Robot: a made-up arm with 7 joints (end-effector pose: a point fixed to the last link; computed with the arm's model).
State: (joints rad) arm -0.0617 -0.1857 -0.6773 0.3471 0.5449 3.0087 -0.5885
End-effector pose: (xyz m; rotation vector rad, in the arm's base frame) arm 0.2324 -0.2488 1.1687 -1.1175 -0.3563 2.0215
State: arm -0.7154 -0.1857 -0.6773 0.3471 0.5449 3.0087 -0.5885
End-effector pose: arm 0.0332 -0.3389 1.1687 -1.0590 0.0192 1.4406
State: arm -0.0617 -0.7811 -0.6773 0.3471 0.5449 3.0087 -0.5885
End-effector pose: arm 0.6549 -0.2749 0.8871 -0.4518 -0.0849 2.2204
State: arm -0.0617 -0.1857 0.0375 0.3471 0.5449 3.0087 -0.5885
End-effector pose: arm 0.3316 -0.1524 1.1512 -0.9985 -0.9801 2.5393
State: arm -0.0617 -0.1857 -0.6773 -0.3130 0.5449 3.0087 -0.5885
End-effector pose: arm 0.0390 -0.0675 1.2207 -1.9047 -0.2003 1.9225
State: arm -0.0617 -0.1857 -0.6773 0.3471 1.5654 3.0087 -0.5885
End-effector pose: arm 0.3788 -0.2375 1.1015 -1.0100 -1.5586 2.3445
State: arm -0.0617 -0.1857 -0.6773 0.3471 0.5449 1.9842 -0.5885
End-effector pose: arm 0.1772 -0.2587 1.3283 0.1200 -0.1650 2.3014
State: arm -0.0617 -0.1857 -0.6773 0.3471 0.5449 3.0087 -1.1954
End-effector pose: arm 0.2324 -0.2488 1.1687 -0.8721 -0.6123 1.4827
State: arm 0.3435 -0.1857 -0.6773 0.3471 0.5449 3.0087 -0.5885
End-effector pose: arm 0.3117 -0.1371 1.1687 -1.1119 -0.6239 2.3700
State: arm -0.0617 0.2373 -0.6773 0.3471 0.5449 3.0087 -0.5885
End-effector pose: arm -0.1297 -0.2265 1.1970 -1.5611 -0.5417 1.7837
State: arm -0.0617 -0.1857 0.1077 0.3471 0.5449 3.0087 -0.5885
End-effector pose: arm 0.3372 -0.1396 1.1503 -0.9785 -1.0474 2.5847
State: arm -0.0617 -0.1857 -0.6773 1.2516 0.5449 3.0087 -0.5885
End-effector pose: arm 0.3608 -0.4108 0.8688 -0.0756 -0.4890 1.8762
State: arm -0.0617 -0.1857 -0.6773 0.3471 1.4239 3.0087 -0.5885
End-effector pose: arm 0.3593 -0.2486 1.1079 -1.0420 -1.3805 2.3235
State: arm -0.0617 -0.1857 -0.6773 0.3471 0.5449 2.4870 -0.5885
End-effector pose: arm 0.1840 -0.2477 1.2434 -0.4991 -0.2657 2.2235
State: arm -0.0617 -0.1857 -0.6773 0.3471 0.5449 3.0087 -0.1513
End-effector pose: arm 0.2324 -0.2488 1.1687 -1.2791 -0.1156 2.3970
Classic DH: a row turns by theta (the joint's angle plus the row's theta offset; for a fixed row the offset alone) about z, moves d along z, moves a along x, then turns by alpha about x. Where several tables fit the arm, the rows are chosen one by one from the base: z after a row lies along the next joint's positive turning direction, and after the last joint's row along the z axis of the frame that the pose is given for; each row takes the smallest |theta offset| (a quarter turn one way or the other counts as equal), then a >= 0, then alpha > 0; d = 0 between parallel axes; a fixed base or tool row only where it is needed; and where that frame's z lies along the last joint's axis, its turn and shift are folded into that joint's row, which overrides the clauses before.
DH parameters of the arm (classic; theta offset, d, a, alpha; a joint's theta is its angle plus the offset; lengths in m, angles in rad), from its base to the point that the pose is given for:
joint 1: 0 0.338 0 1.5708
joint 2: 0 0.056 0 -1.5708
joint 3: 0 0.475 0.027 -1.5708
joint 4: 0 0.077 -0.03 1.5708
joint 5: 0 0.583 0 1.5708
joint 6: 1.5708 0.159 0.171 1.5708
joint 7: 0 0.023 0 0

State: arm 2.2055 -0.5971 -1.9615 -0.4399 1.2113 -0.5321 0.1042
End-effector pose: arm -0.4981 0.6339 1.2313 -1.6036 -2.2653 -1.4148
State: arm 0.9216 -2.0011 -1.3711 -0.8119 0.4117 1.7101 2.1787
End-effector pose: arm 0.1804 0.8796 0.2199 -1.5995 -0.2751 0.1161
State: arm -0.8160 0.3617 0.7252 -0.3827 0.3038 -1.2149 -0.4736
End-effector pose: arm -0.3528 0.2284 1.3785 2.1909 0.9534 1.0923
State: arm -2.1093 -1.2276 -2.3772 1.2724 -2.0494 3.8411 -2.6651
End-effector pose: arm -0.6680 -0.3974 0.8252 -1.6254 -2.4973 -0.3143
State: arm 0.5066 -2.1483 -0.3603 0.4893 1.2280 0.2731 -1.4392
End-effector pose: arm 0.6913 0.1271 -0.6325 -1.8802 -1.2997 0.3387
